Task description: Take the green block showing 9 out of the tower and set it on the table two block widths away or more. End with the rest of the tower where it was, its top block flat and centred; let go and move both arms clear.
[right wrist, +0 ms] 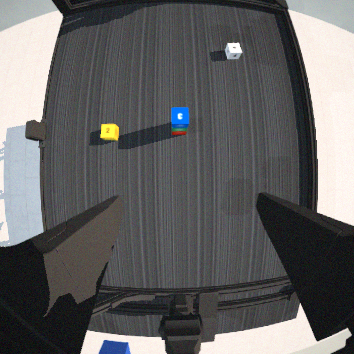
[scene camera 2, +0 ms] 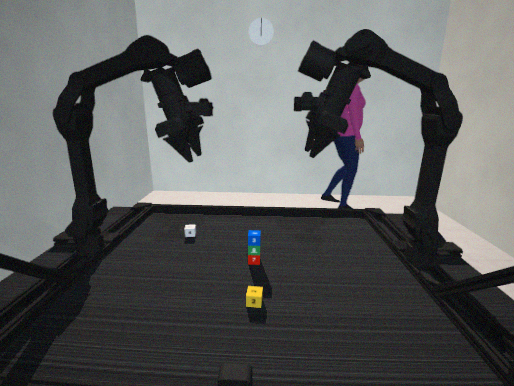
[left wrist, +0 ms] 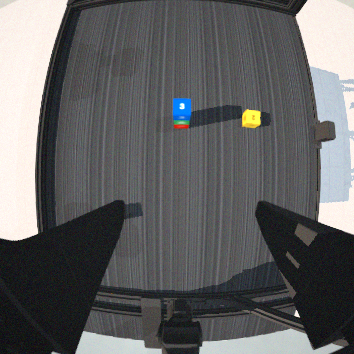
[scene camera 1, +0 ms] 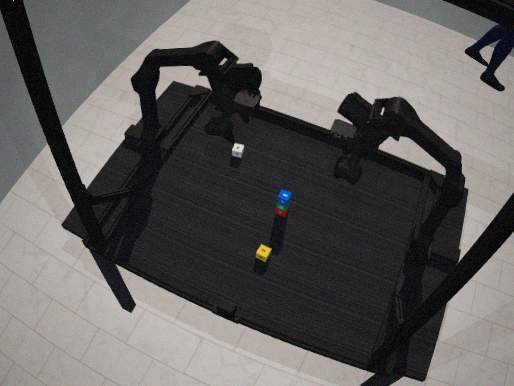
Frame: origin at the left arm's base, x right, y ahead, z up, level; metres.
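Seen in the pictures: left gripper, fingertip midpoint: point(scene camera 2: 195, 158) point(left wrist: 191, 208) point(scene camera 1: 240, 132); right gripper, fingertip midpoint: point(right wrist: 191, 201) point(scene camera 2: 308, 154); left arm's base at its link origin: point(scene camera 2: 90, 249) point(left wrist: 179, 308) point(scene camera 1: 151, 157); right arm's base at its link origin: point(right wrist: 180, 303) point(scene camera 2: 419, 259) point(scene camera 1: 415, 259).
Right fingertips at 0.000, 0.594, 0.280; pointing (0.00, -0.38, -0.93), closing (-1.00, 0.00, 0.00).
Note:
Pixels of each thing's top centre, then the offset from my right fingertips to it, as dx, dy, dz.
- blue block at its top centre: point(left wrist: 181, 106) point(right wrist: 179, 115) point(scene camera 2: 254, 233) point(scene camera 1: 284, 194) -0.003, -0.128, -0.213
- green block at its top centre: point(left wrist: 181, 112) point(right wrist: 179, 120) point(scene camera 2: 254, 242) point(scene camera 1: 283, 200) -0.003, -0.128, -0.242
- red block at its top centre: point(left wrist: 180, 117) point(scene camera 2: 254, 252) point(scene camera 1: 283, 206) -0.003, -0.128, -0.271
- yellow block at its top centre: point(scene camera 2: 254, 291) point(right wrist: 107, 130) point(left wrist: 253, 116) point(scene camera 1: 263, 250) +0.162, -0.119, -0.271
- white block at its top centre: point(right wrist: 234, 47) point(scene camera 1: 238, 147) point(scene camera 2: 190, 226) -0.152, -0.347, -0.271
The tower stands upright near the middle of the table. Its top is a blue block point(scene camera 1: 284, 196) point(scene camera 2: 254, 237) point(left wrist: 182, 107) point(right wrist: 180, 116) showing 3, which looks flat and centred. Under it sits the green block point(scene camera 1: 282, 207) point(scene camera 2: 254, 250) point(left wrist: 181, 122) point(right wrist: 179, 129), its digit blurred, on a red block point(scene camera 1: 281, 213) point(scene camera 2: 254, 259) point(left wrist: 181, 126) showing 7. My left gripper point(scene camera 2: 195, 158) point(left wrist: 191, 208) is open and empty, high above the table and apart from the tower. My right gripper point(scene camera 2: 310, 153) point(right wrist: 191, 201) is open and empty, also high and apart from it.
A yellow block point(scene camera 1: 263, 253) point(scene camera 2: 254, 297) point(left wrist: 251, 118) point(right wrist: 109, 132) stands in front of the tower in scene camera 2. A white block point(scene camera 1: 238, 150) point(scene camera 2: 190, 231) point(right wrist: 233, 50) stands behind and left of it there. Raised rails edge the table; dark frame posts cross scene camera 1.

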